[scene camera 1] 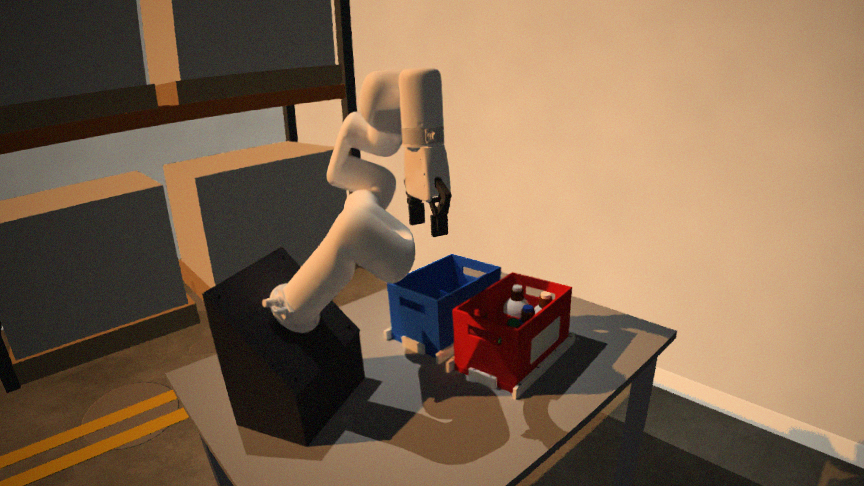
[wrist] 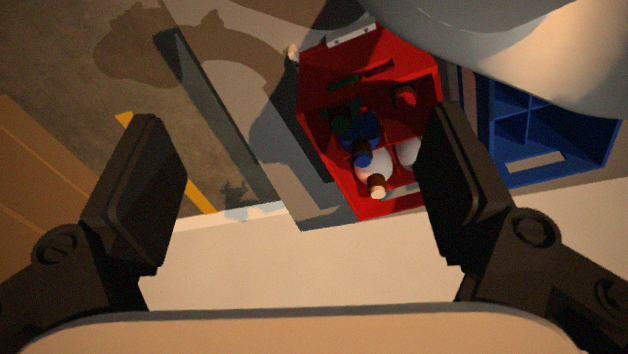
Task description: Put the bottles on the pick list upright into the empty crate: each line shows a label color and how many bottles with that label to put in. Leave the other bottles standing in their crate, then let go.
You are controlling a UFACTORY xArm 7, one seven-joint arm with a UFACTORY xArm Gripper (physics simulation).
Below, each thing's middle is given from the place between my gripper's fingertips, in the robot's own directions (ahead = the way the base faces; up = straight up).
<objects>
The blue-capped bottle [wrist: 363, 136] is 35 cm below my hand, 30 cm ahead of it and 7 cm to the right of it.
</objects>
